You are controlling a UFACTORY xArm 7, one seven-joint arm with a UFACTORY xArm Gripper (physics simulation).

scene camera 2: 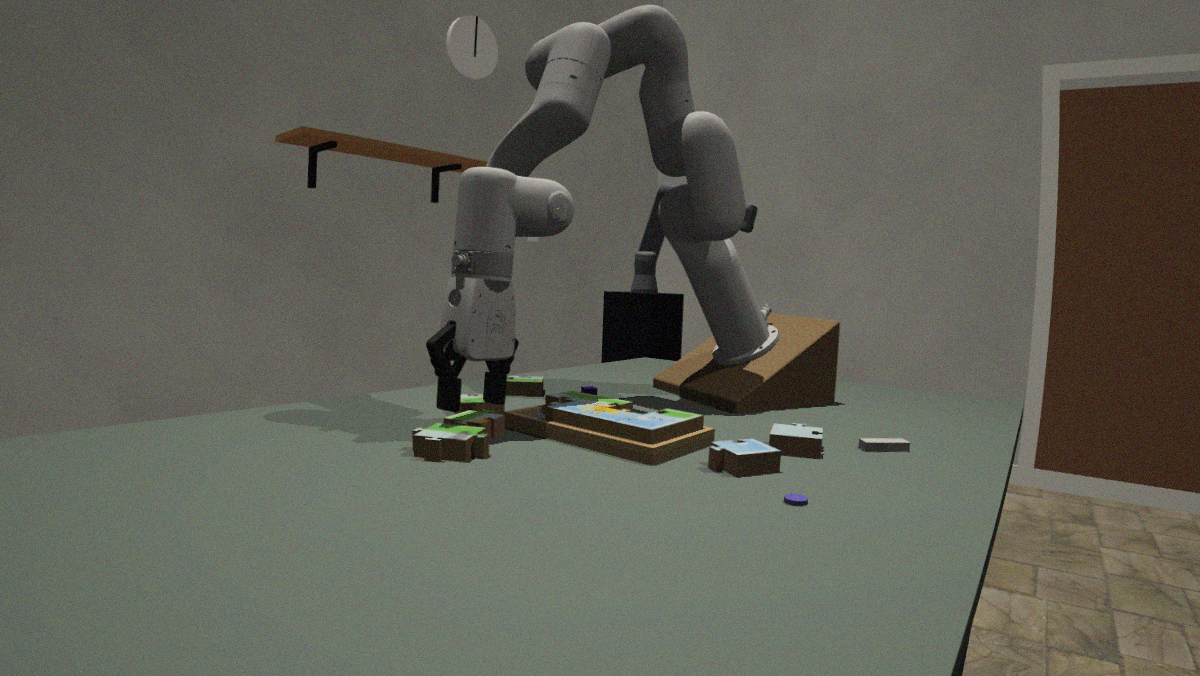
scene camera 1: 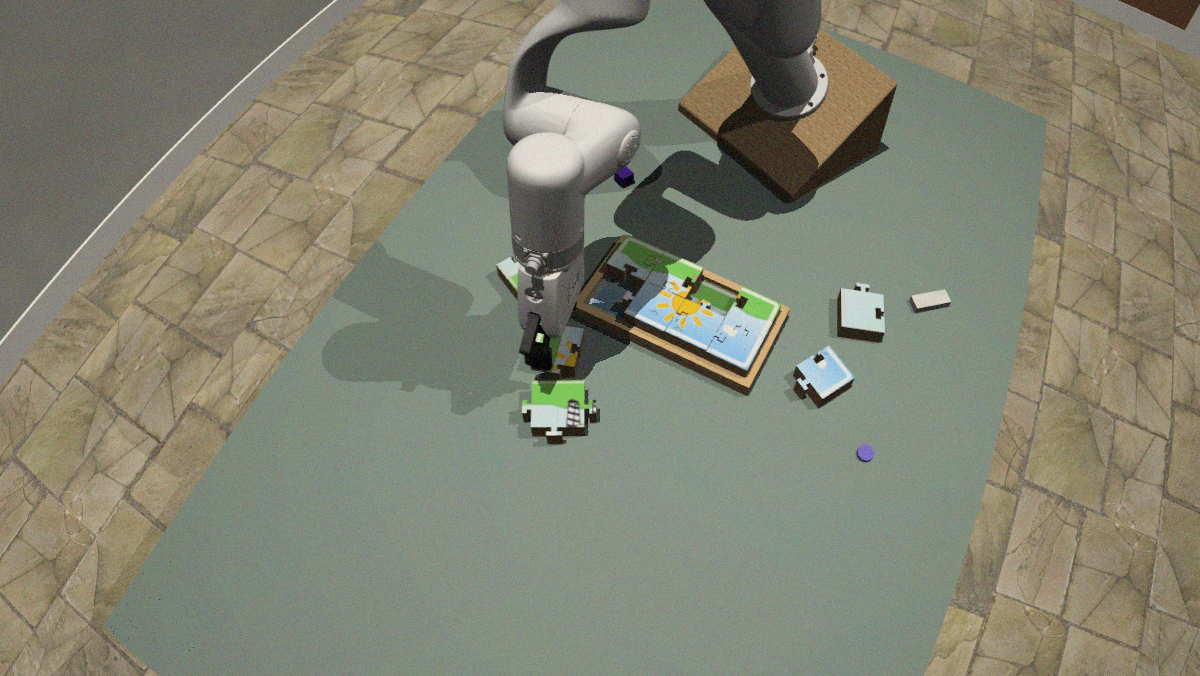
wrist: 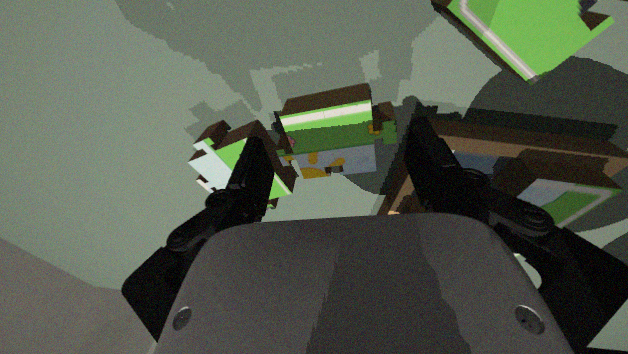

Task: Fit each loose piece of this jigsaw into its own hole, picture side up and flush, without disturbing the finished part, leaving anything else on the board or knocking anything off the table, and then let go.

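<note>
My gripper (scene camera 1: pixel 541 359) (scene camera 2: pixel 471 403) (wrist: pixel 334 147) is open and empty, its fingers low on either side of the green-and-sun piece (scene camera 1: pixel 571 348) (wrist: pixel 330 137). The striped green piece (scene camera 1: pixel 558 394) (scene camera 2: pixel 457 431) (wrist: pixel 212 167) lies beside it, near one fingertip. Another green piece (scene camera 1: pixel 507 272) (wrist: pixel 540 40) is partly hidden by the arm in scene camera 1. A further piece (scene camera 2: pixel 525 387) lies farther back. A pale piece (scene camera 1: pixel 859 310) (scene camera 2: pixel 796 433) and a blue piece (scene camera 1: pixel 829 373) (scene camera 2: pixel 751 460) lie past the board's other end. The wooden-framed board (scene camera 1: pixel 749 386) (scene camera 2: pixel 650 454) holds the finished sun part and has open holes.
A whitish block (scene camera 1: pixel 930 299) (scene camera 2: pixel 884 444) and a purple disc (scene camera 1: pixel 864 453) (scene camera 2: pixel 796 499) lie beyond the pale and blue pieces. A dark purple cube (scene camera 1: pixel 623 176) (scene camera 2: pixel 589 389) lies behind the board. The arm stands on a wooden wedge (scene camera 1: pixel 860 79) (scene camera 2: pixel 810 361).
</note>
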